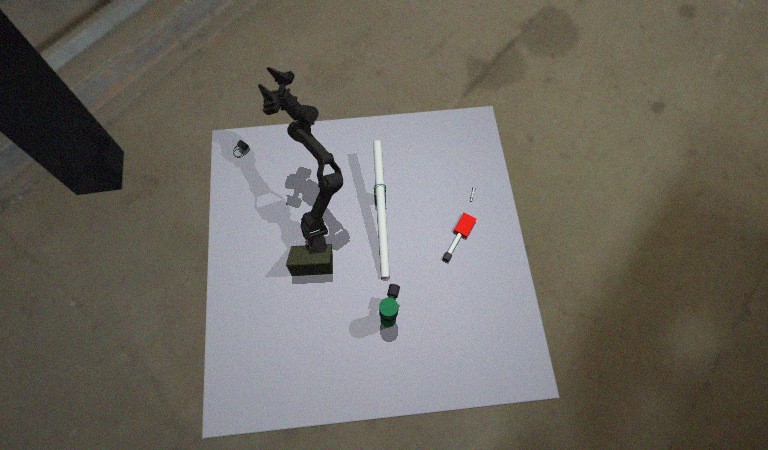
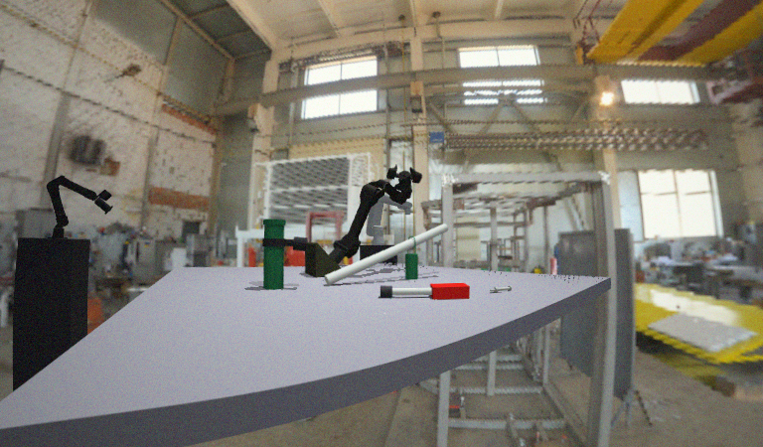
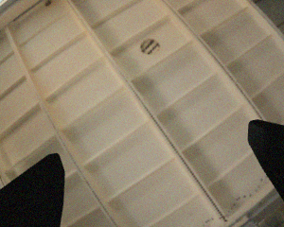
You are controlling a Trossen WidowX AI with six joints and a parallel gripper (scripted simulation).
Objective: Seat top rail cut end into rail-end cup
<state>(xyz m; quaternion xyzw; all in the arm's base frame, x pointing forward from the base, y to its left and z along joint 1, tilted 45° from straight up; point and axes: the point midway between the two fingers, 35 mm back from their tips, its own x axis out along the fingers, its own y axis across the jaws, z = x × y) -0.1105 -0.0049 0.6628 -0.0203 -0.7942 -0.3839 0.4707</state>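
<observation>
My gripper tip is now 720 mm to the left of the rail-end cup, 430 mm above it and 350 mm short of it. Round my gripper tip: handle: 650 mm ahead, 550 mm below, 510 mm to the right; then small green post: 460 mm below, 370 mm ahead, 270 mm to the right; then small bolt: 770 mm ahead, 560 mm below, 300 mm to the right.
</observation>
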